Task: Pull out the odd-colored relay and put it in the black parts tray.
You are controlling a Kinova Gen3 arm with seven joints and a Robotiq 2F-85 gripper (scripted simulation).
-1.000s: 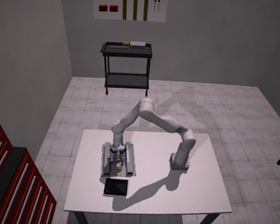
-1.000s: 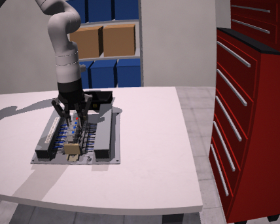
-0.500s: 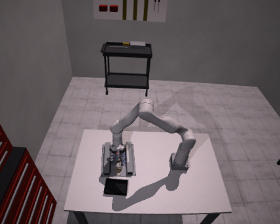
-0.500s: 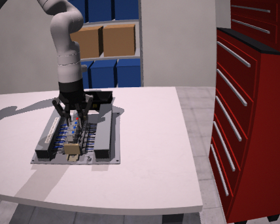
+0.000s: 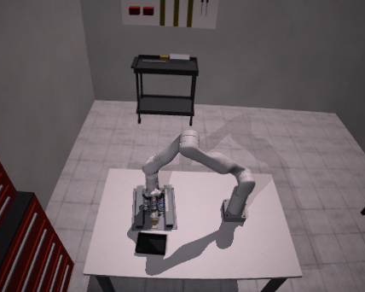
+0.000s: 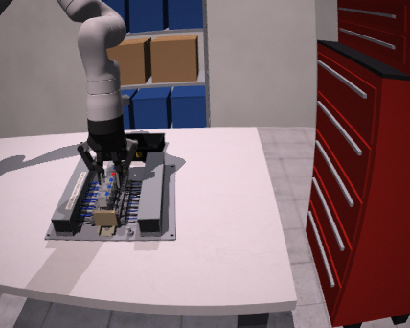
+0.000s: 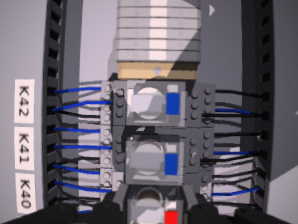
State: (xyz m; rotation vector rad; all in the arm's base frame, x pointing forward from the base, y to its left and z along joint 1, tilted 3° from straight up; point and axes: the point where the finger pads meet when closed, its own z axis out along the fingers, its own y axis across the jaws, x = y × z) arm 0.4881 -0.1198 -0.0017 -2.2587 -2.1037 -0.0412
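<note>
The red-button relay is 10 mm below my hand. From my hand the other things lie so: black parts tray 40 mm ahead, 270 mm to the left, 40 mm below.
</note>
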